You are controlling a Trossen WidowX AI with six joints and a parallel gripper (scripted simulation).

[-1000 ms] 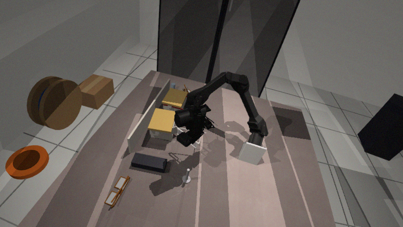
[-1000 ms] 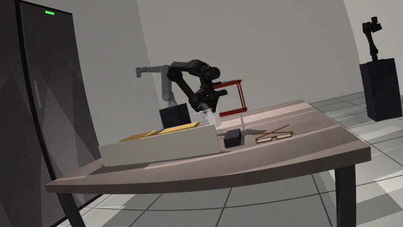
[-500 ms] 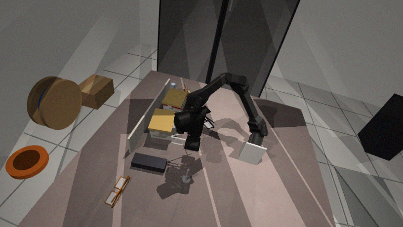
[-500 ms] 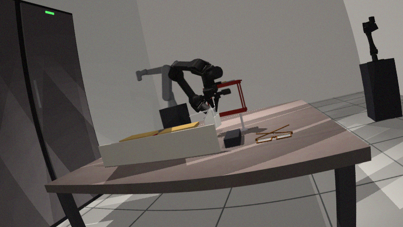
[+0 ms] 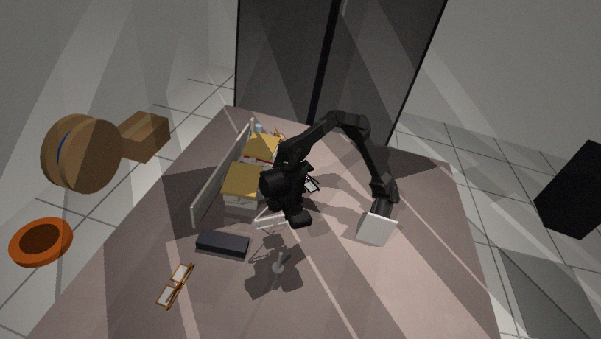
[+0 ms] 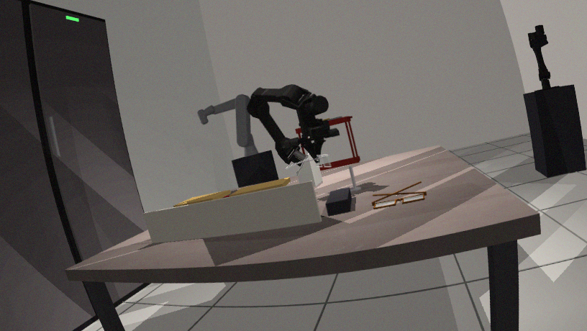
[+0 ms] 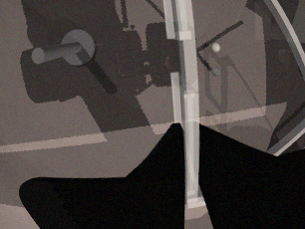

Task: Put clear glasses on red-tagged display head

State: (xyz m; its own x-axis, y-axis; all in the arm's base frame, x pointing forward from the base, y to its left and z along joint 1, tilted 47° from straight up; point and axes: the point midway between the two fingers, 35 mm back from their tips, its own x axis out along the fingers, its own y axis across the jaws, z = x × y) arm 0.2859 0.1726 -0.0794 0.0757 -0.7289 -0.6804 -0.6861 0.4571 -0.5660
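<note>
Right now the small metal post is 30 mm behind my gripper tip, 100 mm to the left of it and 100 mm below it. From my gripper tip the other things lie so: dark box 170 mm ahead, 110 mm to the left, 100 mm below; then white panel 330 mm ahead, 210 mm to the right, 70 mm below.
</note>
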